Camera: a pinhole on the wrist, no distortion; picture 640 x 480 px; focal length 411.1 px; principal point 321.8 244.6 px. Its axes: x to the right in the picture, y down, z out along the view. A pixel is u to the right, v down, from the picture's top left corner.
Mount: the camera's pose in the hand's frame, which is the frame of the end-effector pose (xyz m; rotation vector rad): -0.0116 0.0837 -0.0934 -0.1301 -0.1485 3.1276
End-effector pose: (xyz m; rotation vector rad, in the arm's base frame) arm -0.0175 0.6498 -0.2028 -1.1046 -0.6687 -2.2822
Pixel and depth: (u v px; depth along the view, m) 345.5 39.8 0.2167
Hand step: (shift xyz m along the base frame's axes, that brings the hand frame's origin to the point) 0.2035 -0.0364 0.0728
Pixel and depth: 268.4 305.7 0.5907
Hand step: 0.2275 0.3475 0.2684
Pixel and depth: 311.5 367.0 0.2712
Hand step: 0.0948 0.1282 0.0651
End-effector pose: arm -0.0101 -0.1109 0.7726 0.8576 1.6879 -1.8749
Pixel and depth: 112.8 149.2 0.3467
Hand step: -0.0398 -0.2783 -0.1742
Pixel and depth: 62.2 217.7 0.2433
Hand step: -0.0532 -0.1627 -0.1315
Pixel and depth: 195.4 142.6 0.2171
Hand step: 0.0384 -0.1441 -0.1010
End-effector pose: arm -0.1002 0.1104 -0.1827 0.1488 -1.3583 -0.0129
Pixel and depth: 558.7 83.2 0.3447
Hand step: -0.3037 0.1849 -0.1600
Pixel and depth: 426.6 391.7 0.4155
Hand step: -0.3128 -0.1161 -0.0997
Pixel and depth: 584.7 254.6 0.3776
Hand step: -0.3171 0.0427 -0.2183
